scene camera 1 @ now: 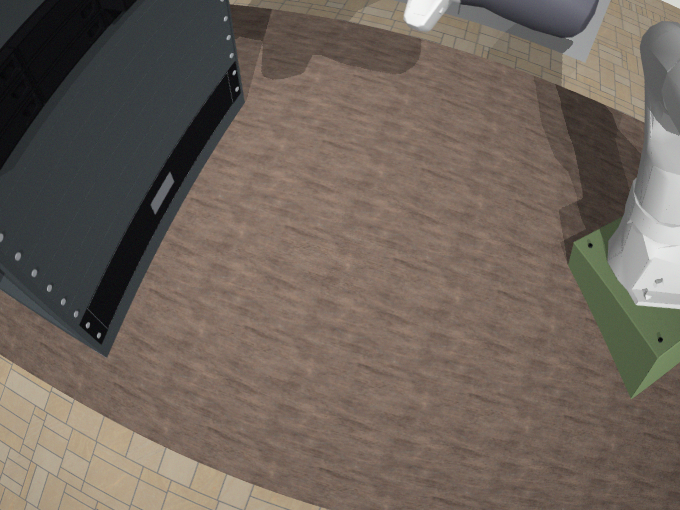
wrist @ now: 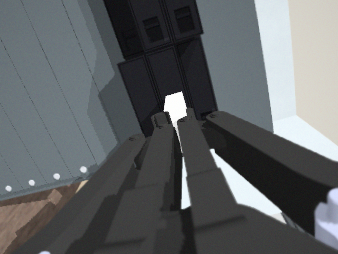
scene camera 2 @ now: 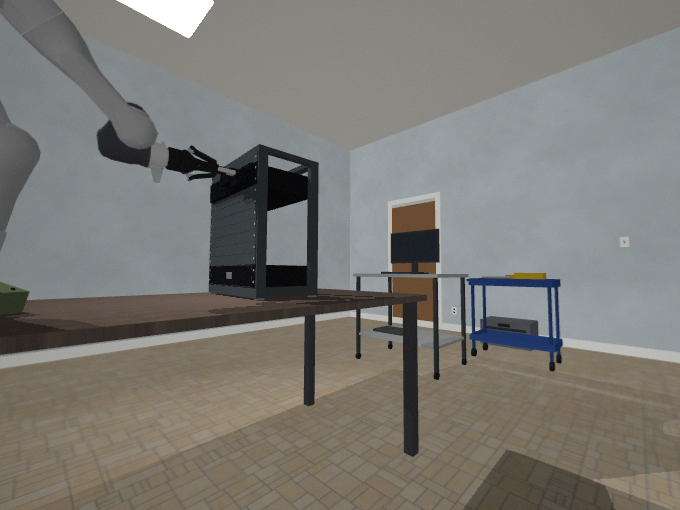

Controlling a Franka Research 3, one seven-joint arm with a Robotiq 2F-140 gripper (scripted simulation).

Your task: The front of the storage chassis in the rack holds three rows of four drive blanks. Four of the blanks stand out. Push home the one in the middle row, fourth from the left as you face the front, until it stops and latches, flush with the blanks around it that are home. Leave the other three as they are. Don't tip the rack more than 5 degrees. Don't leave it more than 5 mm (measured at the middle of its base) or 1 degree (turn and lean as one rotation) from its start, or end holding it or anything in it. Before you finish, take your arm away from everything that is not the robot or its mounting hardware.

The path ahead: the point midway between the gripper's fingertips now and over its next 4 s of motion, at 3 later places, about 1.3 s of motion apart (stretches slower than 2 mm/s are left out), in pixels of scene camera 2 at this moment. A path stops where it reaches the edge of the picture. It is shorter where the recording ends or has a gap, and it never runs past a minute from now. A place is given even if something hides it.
My gripper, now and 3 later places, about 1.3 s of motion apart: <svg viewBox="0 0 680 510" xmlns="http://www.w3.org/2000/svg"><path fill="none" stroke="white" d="M234 173L238 175L241 175L243 176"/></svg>
